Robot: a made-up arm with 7 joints. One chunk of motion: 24 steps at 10 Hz.
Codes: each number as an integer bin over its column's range. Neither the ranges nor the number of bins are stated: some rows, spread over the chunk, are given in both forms.
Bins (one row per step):
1: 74 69 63 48 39 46 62
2: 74 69 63 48 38 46 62
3: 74 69 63 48 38 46 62
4: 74 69 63 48 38 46 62
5: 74 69 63 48 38 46 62
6: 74 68 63 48 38 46 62
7: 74 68 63 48 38 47 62
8: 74 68 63 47 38 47 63
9: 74 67 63 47 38 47 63
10: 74 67 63 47 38 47 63
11: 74 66 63 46 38 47 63
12: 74 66 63 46 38 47 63
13: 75 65 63 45 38 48 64
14: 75 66 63 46 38 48 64
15: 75 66 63 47 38 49 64
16: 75 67 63 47 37 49 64
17: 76 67 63 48 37 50 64
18: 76 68 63 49 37 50 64
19: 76 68 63 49 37 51 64
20: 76 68 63 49 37 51 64
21: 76 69 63 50 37 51 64
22: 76 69 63 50 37 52 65
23: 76 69 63 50 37 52 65
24: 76 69 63 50 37 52 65
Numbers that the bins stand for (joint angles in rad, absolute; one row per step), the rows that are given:
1: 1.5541 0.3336 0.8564 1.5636 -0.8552 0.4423 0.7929
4: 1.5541 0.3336 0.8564 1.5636 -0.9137 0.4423 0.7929
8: 1.5541 0.3058 0.8564 1.5327 -0.9137 0.4874 0.8564
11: 1.5541 0.2500 0.8564 1.5018 -0.9137 0.4874 0.8564
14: 1.6176 0.2500 0.8564 1.5018 -0.9137 0.5324 0.9198
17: 1.6810 0.2779 0.8564 1.5636 -0.9723 0.6225 0.9198
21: 1.6810 0.3336 0.8564 1.6255 -0.9723 0.6676 0.9198
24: 1.6810 0.3336 0.8564 1.6255 -0.9723 0.7126 0.9832
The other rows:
2: 1.5541 0.3336 0.8564 1.5636 -0.9137 0.4423 0.7929
3: 1.5541 0.3336 0.8564 1.5636 -0.9137 0.4423 0.7929
5: 1.5541 0.3336 0.8564 1.5636 -0.9137 0.4423 0.7929
6: 1.5541 0.3058 0.8564 1.5636 -0.9137 0.4423 0.7929
7: 1.5541 0.3058 0.8564 1.5636 -0.9137 0.4874 0.7929
9: 1.5541 0.2779 0.8564 1.5327 -0.9137 0.4874 0.8564
10: 1.5541 0.2779 0.8564 1.5327 -0.9137 0.4874 0.8564
12: 1.5541 0.2500 0.8564 1.5018 -0.9137 0.4874 0.8564
13: 1.6176 0.2221 0.8564 1.4709 -0.9137 0.5324 0.9198
15: 1.6176 0.2500 0.8564 1.5327 -0.9137 0.5775 0.9198
16: 1.6176 0.2779 0.8564 1.5327 -0.9723 0.5775 0.9198
18: 1.6810 0.3058 0.8564 1.5945 -0.9723 0.6225 0.9198
19: 1.6810 0.3058 0.8564 1.5945 -0.9723 0.6676 0.9198
20: 1.6810 0.3058 0.8564 1.5945 -0.9723 0.6676 0.9198
22: 1.6810 0.3336 0.8564 1.6255 -0.9723 0.7126 0.9832
23: 1.6810 0.3336 0.8564 1.6255 -0.9723 0.7126 0.9832

